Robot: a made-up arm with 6 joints. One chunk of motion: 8 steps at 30 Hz.
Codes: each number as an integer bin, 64 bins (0 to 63) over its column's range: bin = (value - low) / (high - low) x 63, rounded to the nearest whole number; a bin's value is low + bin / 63 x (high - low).
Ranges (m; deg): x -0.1..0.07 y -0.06..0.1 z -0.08..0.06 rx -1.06..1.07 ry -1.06..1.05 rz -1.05..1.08
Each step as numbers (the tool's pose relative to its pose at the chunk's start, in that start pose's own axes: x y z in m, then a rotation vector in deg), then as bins.
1 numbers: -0.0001 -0.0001 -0.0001 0.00 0.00 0.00
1 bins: 37 24 36 31 32 31
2 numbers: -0.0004 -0.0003 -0.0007 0.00 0.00 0.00
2 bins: 37 24 36 31 32 31
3 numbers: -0.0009 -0.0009 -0.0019 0.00 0.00 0.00
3 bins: 37 23 35 31 32 31
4 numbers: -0.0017 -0.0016 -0.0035 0.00 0.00 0.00
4 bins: 36 23 34 31 32 31
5 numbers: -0.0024 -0.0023 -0.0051 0.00 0.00 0.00
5 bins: 36 23 34 31 32 31
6 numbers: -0.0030 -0.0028 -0.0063 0.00 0.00 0.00
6 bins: 36 23 33 31 32 31
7 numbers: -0.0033 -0.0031 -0.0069 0.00 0.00 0.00
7 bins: 36 22 33 31 32 31
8 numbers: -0.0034 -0.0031 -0.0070 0.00 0.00 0.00
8 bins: 36 22 33 31 32 31
